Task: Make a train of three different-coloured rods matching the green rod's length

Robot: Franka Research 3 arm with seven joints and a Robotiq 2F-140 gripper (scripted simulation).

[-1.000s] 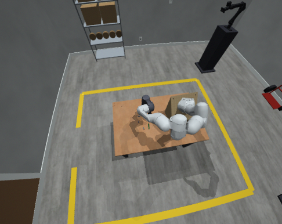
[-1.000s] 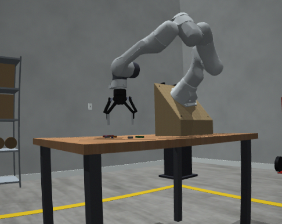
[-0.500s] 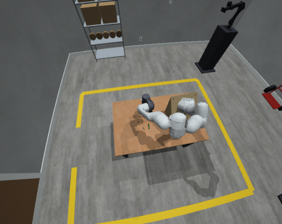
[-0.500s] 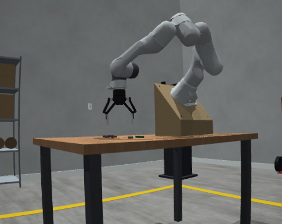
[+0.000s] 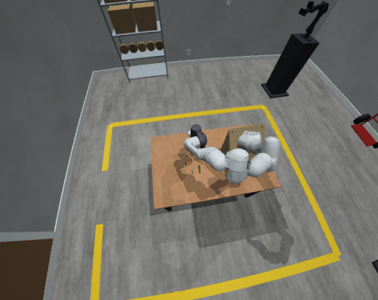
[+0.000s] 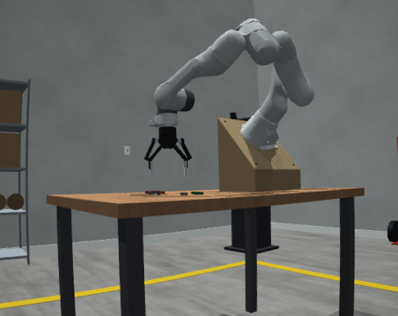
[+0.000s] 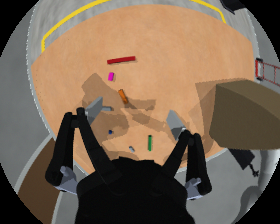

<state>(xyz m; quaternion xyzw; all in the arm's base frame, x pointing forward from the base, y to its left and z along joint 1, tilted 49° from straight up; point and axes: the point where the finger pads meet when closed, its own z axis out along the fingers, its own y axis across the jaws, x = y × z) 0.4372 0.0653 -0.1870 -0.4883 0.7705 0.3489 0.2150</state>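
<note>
My gripper is now 110 mm short of the small blue rod, 90 mm to the right of it and 80 mm above it. Also, from my hand: magenta rod: 50 mm ahead, 80 mm to the right, 80 mm below; then red rod: 10 mm ahead, 110 mm to the right, 80 mm below; then orange rod: 30 mm ahead, 10 mm to the right, 80 mm below.
</note>
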